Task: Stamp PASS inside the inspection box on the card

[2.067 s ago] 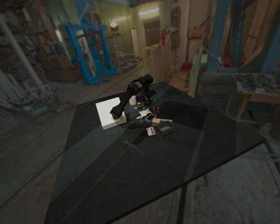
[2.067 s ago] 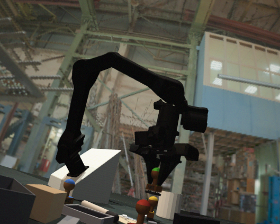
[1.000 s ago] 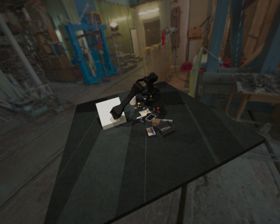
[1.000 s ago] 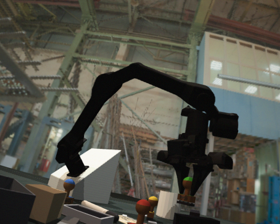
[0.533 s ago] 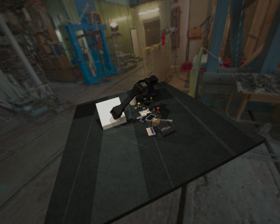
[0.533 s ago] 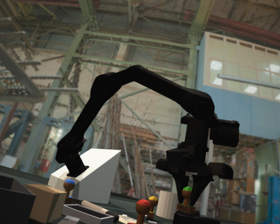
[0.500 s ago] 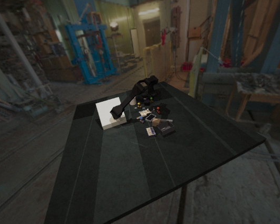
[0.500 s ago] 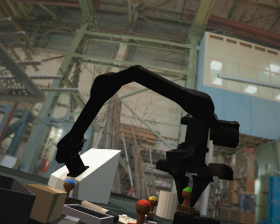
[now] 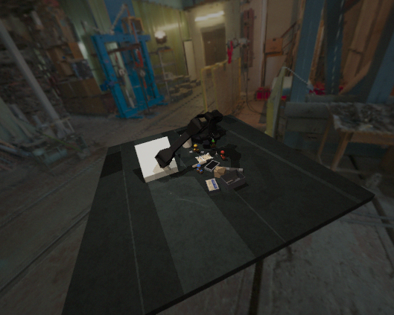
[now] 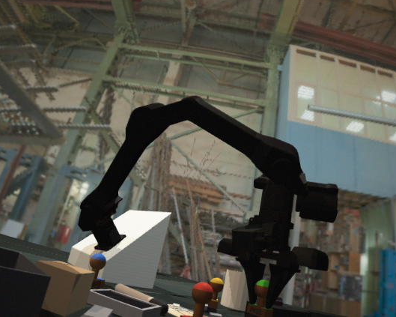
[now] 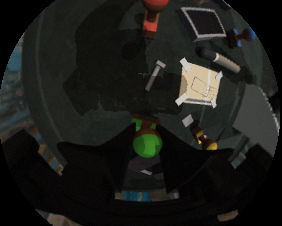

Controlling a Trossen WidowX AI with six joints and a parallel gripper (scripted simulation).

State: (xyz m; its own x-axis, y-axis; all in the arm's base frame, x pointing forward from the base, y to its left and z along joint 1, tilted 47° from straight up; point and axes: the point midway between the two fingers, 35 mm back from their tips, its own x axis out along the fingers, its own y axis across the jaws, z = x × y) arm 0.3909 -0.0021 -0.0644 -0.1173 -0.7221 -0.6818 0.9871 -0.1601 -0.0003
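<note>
Right now my gripper tip is right at the green-knobbed stamp. Round my gripper tip: yellow-topped stamp (120 mm behind, 50 mm to the left, 20 mm below); then red-topped stamp (140 mm to the right, 20 mm below, 10 mm behind); then cream card (110 mm behind, 50 mm to the right, 40 mm below).
</note>
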